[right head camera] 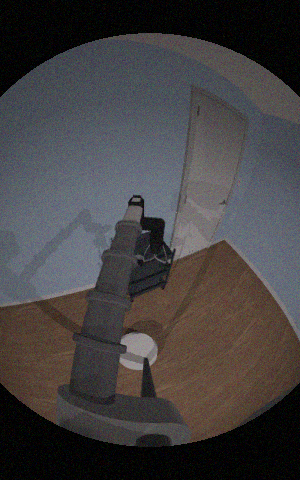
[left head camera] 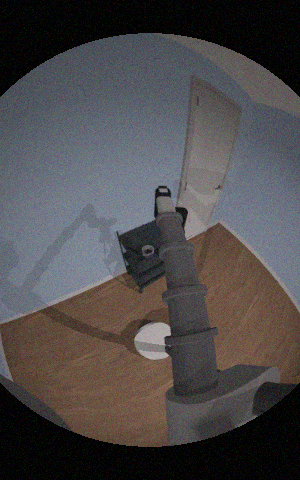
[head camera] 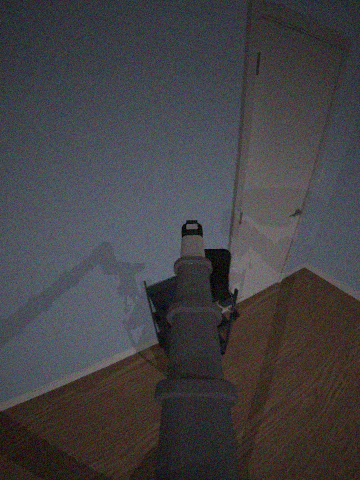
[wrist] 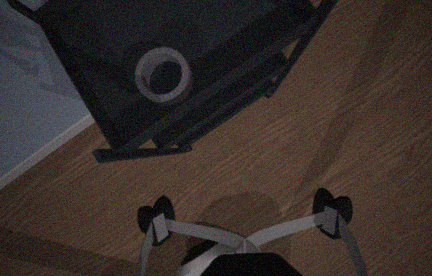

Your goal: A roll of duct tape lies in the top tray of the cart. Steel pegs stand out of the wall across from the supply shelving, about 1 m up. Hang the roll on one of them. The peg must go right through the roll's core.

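Frame: origin at the robot's base, x left, y up, z ahead, level; metres.
Seen in the pictures: gripper, fingertip midpoint: [right head camera: 153, 266] [wrist: 242, 208]; robot's base at its link origin: [right head camera: 136, 349] [left head camera: 154, 339].
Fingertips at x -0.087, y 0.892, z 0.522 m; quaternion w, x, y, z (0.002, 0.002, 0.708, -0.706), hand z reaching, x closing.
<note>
Offsets run from my fingertips to a thing's middle. "pt": to the spot under its first point.
The roll of duct tape @(dx +0.128, dy -0.233, dz +0.199 m) [left head camera: 147, 246] [wrist: 186, 77], a pale grey ring, lies flat in the top tray of the dark cart [head camera: 162, 292] [left head camera: 140, 235] [wrist: 296, 55], near the tray's front edge. In the head view and the right head view the arm hides the roll. My gripper [right head camera: 153, 259] [wrist: 242, 208] is open, with its fingers wide apart and no object between them. In the wrist view the roll and the cart are ahead of the fingertips, up and to the left. The wall pegs do not show in these views.
The cart stands close to a blue wall [head camera: 120, 125] [left head camera: 100, 125]. A closed door @(pt dx -0.479, dy +0.674, dz +0.835 m) [head camera: 280, 125] [left head camera: 212, 135] [right head camera: 215, 145] is to its right. A white round object [left head camera: 152, 332] [right head camera: 137, 345] is on the wooden floor beside the arm. The arm's shadow falls on wall and floor.
</note>
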